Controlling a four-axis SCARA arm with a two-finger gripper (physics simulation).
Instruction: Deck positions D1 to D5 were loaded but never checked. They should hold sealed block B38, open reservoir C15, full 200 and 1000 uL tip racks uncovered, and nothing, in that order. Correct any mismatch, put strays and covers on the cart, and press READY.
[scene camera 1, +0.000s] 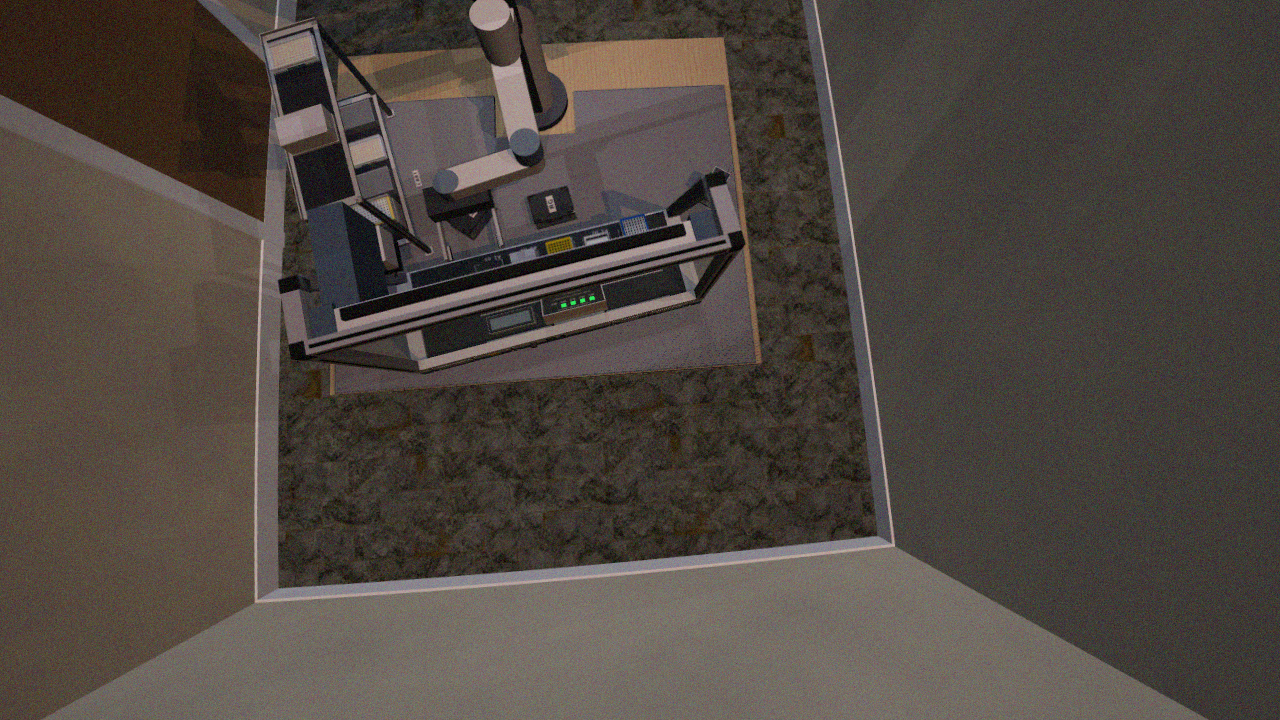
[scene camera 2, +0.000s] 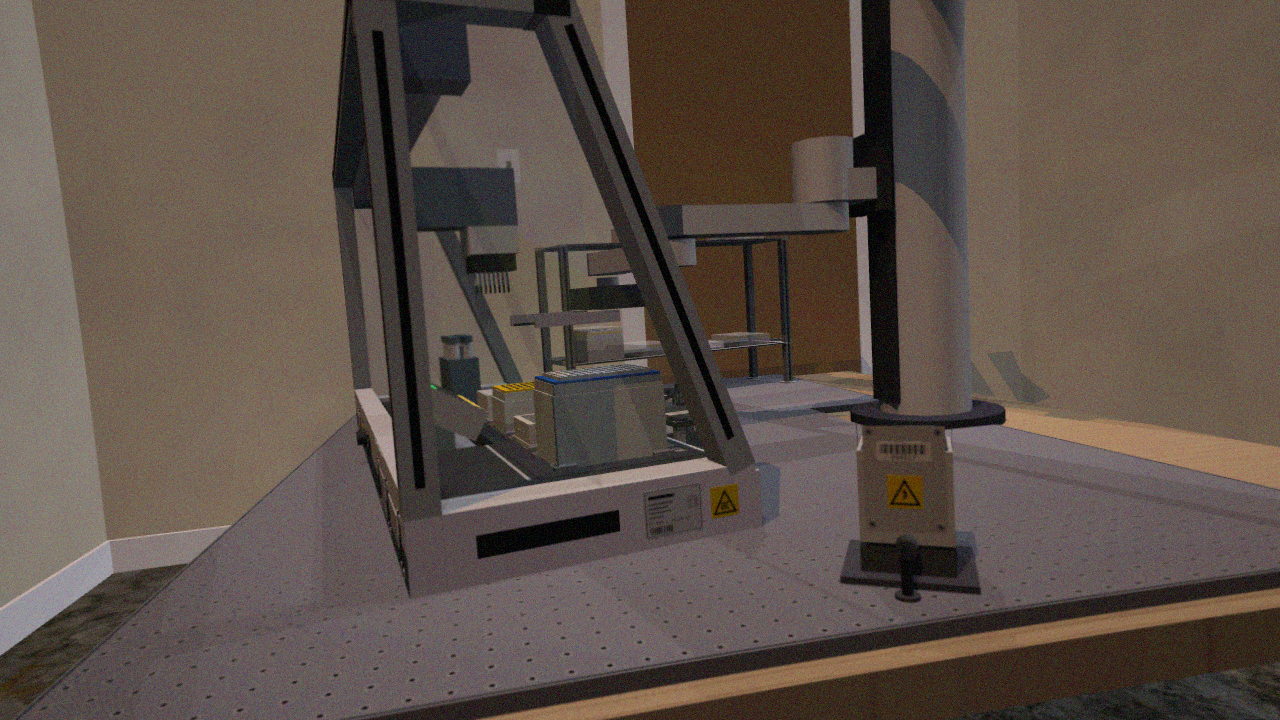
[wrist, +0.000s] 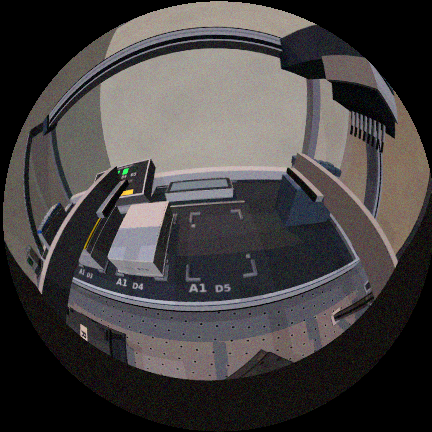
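Where they show: gripper, fingertip midpoint: (scene camera 1: 475, 253) (scene camera 2: 522, 321) (wrist: 205, 160); arm's base, origin of the base link: (scene camera 1: 535, 102) (scene camera 2: 925, 419).
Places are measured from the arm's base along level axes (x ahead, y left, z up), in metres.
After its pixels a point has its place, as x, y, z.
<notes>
My gripper (wrist: 205, 160) @(0.677, -0.150, 0.216) (scene camera 2: 523, 319) @(0.677, -0.150, 0.216) is open, nothing between its fingers, held above the deck around D4 and D5. A pale closed box (wrist: 142, 237) @(0.674, -0.050, 0.112) (scene camera 1: 523, 254) @(0.646, -0.035, 0.112) sits on D4. D5 shows bare corner brackets (wrist: 252, 270) @(0.663, -0.206, 0.073). A yellow-topped tip rack (scene camera 1: 559, 245) (scene camera 2: 513, 387) stands on D3, mostly behind the left finger in the wrist view. A pale low tray (scene camera 1: 597, 238) @(0.596, 0.207, 0.087) is on D2. A tall blue-rimmed tip rack (scene camera 1: 633, 224) @(0.594, 0.327, 0.169) (scene camera 2: 599, 411) (wrist: 52, 222) @(0.629, 0.294, 0.144) stands on D1. The control panel (wrist: 137, 182) @(0.807, 0.037, 0.129) shows green lamps and part of an orange bar (wrist: 128, 192) @(0.784, 0.054, 0.118).
A blue block (wrist: 305, 205) @(0.763, -0.303, 0.118) stands right of D5. The pipette head (wrist: 367, 120) @(0.735, -0.375, 0.312) (scene camera 2: 492, 262) hangs on the right. The cart shelf (scene camera 1: 322, 174) @(0.492, -0.490, 0.363) carries a pale box (scene camera 1: 305, 128) @(0.389, -0.504, 0.404). Black pads (scene camera 1: 550, 205) (wrist: 262, 362) lie in front of the deck, one labelled RG.
</notes>
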